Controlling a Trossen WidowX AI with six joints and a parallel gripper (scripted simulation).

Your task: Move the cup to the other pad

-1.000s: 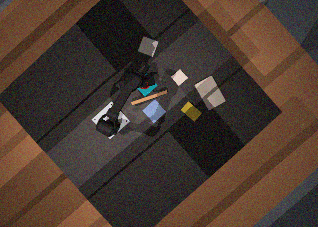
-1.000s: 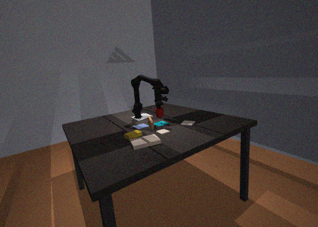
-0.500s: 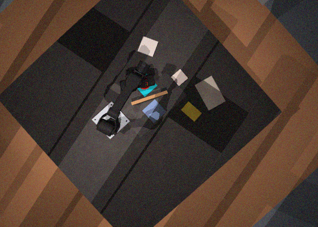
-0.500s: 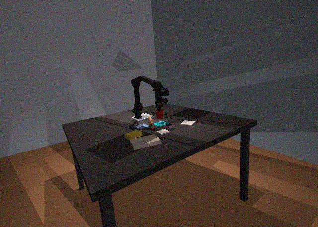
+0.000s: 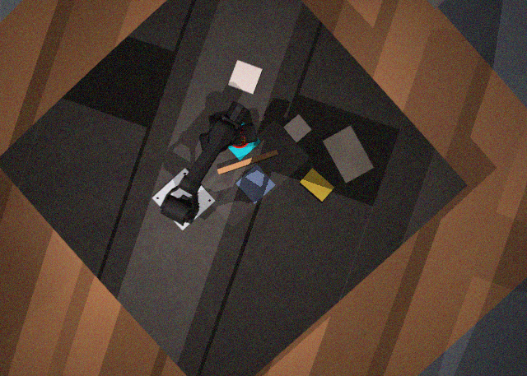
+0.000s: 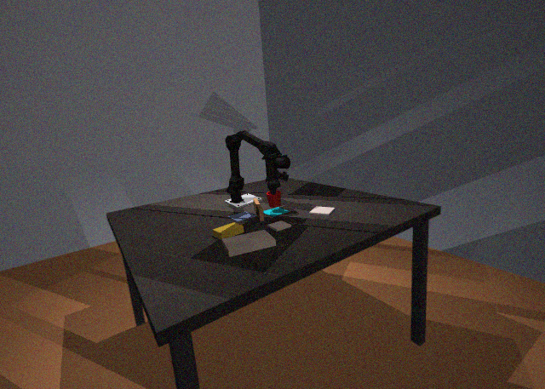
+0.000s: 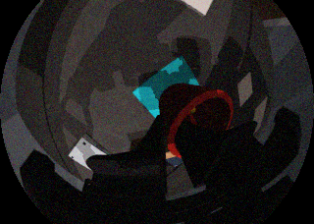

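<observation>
The teal pad is 8 cm below my gripper tip, 2 cm to the right of it and 2 cm ahead of it. The rest, counted from my gripper tip: wooden bar: 9 cm to the right, 5 cm below, 3 cm behind; then light blue pad: 16 cm to the right, 8 cm below, 8 cm behind; then cup: 2 cm to the right, 2 cm ahead.
</observation>
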